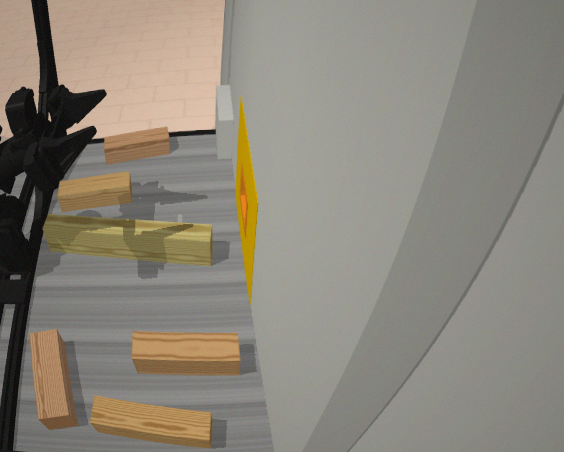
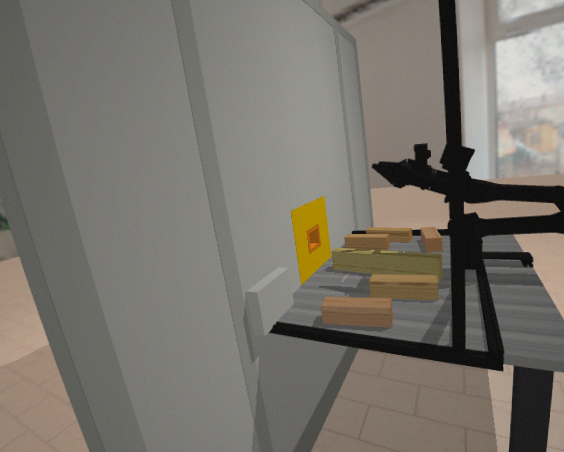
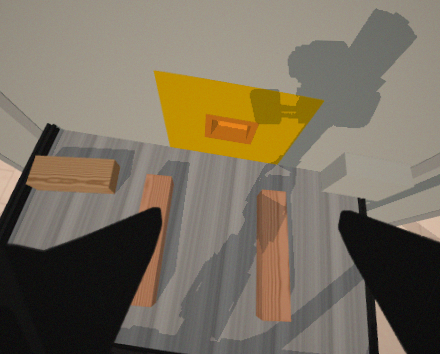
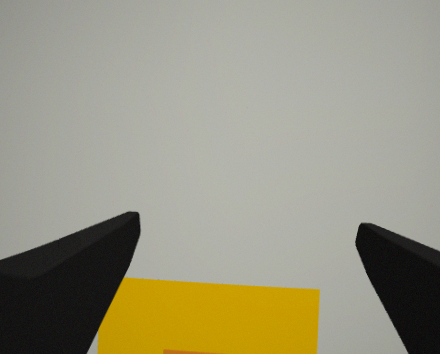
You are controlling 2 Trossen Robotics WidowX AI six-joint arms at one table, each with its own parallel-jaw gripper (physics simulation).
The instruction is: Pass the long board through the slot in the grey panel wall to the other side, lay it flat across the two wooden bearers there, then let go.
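Frame: origin at the left arm's base, x ahead, y left, z up, level; millimetres.
Where they show: left gripper, between the fingertips: (image 3: 249, 217); right gripper, between the fingertips: (image 1: 100, 109) (image 2: 375, 164) (image 4: 248, 228); right arm's base, origin of its link: (image 1: 16, 260) (image 2: 468, 265).
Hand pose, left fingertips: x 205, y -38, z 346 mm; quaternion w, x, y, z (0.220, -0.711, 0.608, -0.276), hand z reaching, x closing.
Observation:
Each offset is from my left fingertips to the centre of the thing. "pt": to the spot under its first point.
The long yellow-green board {dz -333, dx +488, dy +6 mm} (image 1: 187, 250) (image 2: 390, 264) lies on the table on the right arm's side of the grey panel wall (image 1: 375, 150) (image 2: 260, 125) (image 3: 100, 50) (image 4: 240, 125), its near end a little short of it. The orange-rimmed slot {pt dz -255, dx +280, dy -38 mm} (image 2: 309, 241) (image 3: 227, 139) sits in the wall's yellow plate (image 2: 307, 215) (image 3: 185, 110) (image 4: 225, 312). My right gripper (image 1: 100, 110) (image 2: 376, 166) (image 4: 248, 228) is open and empty, above the table and back from the wall. My left gripper (image 3: 249, 217) is open and empty on the other side, above two reddish wooden bearers: one {pt dz -318, dx +100, dy +119 mm} (image 3: 159, 192), partly hidden by a finger, and another {dz -341, dx +26, dy -115 mm} (image 3: 272, 280).
Several short wooden blocks, such as one {dz -340, dx +386, dy +231 mm} (image 1: 187, 347) and another {dz -343, dx +486, dy -271 mm} (image 2: 357, 311), lie around the board. A wooden block {dz -346, dx +116, dy +306 mm} (image 3: 72, 175) lies crosswise left of the bearers. Pale grey blocks stand at the wall, one {pt dz -308, dx +294, dy -232 mm} (image 1: 224, 137) (image 2: 272, 297) by the board's side, another {pt dz -265, dx +181, dy -286 mm} (image 3: 372, 177) beyond the bearers.

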